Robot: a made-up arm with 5 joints. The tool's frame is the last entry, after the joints.
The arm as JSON. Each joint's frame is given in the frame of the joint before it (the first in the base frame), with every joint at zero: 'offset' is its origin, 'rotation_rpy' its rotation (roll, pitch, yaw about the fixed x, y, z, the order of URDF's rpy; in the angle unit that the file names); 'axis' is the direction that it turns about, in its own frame. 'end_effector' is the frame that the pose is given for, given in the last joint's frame.
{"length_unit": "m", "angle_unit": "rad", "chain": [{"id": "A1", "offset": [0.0, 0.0, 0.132], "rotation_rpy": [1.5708, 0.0, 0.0], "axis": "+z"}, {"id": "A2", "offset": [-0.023, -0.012, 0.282], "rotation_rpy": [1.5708, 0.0, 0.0], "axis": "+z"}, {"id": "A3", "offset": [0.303, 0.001, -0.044], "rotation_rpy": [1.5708, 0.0, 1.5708], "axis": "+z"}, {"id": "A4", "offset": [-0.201, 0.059, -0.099], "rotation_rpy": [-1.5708, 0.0, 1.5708], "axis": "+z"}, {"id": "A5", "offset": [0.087, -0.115, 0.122], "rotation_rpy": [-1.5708, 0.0, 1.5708], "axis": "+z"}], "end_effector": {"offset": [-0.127, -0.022, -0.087], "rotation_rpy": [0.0, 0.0, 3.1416]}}
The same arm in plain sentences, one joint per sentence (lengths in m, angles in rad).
The arm has five revolute joints in a row. What follows holds with every joint at zero, and every direction is one of the base frame's. The first joint lies 0.132 m along +z from the base frame's origin and turns about -y. The second joint lies 0.023 m along -x and 0.282 m along -y and 0.012 m along -z from the first joint and turns about -z. The third joint lies 0.303 m along +x and 0.001 m along -y and 0.044 m along +z from the second joint and turns about +x. The fourth joint lies 0.099 m along -x and 0.201 m along +y and 0.059 m along -z from the third joint and turns about +y. The fifth joint lies 0.115 m along +x and 0.122 m along +y and 0.087 m along -z from the fourth joint and turns about +z. The tool frame, which is the frame that the pose is given for, lies 0.127 m along +x and 0.022 m along +y and 0.087 m along -z from the fifth joint; its axes are the base frame's turned by roll 0, pitch 0 and yaw 0 rad (as in URDF: about the fixed x, then y, then z).
